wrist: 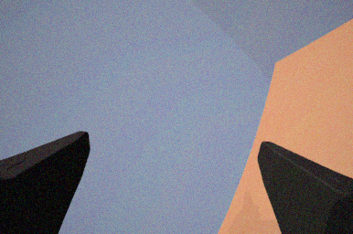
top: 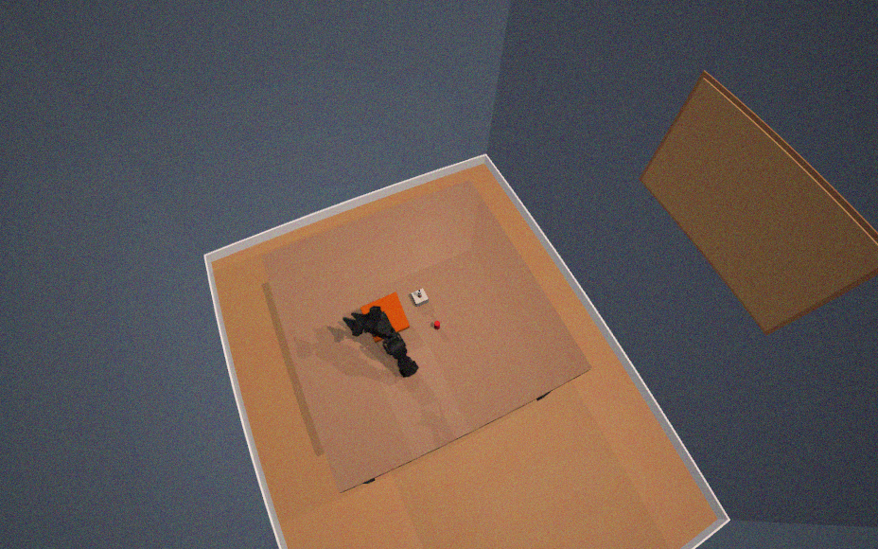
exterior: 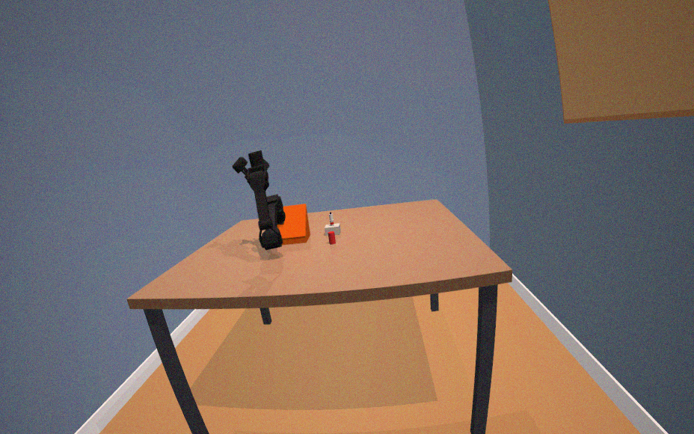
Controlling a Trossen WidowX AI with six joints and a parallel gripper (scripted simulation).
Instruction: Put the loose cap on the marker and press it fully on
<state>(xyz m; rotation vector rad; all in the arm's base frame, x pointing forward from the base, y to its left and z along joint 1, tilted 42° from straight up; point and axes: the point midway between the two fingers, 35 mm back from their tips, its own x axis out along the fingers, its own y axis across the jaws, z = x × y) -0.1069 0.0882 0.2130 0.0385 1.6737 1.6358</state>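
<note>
Now: the red cap 38 cm ahead of my gripper tip, 31 cm below it and 7 cm to the right of it. Also, from my gripper tip: white holder block 36 cm ahead, 31 cm below, 10 cm to the left.
</note>
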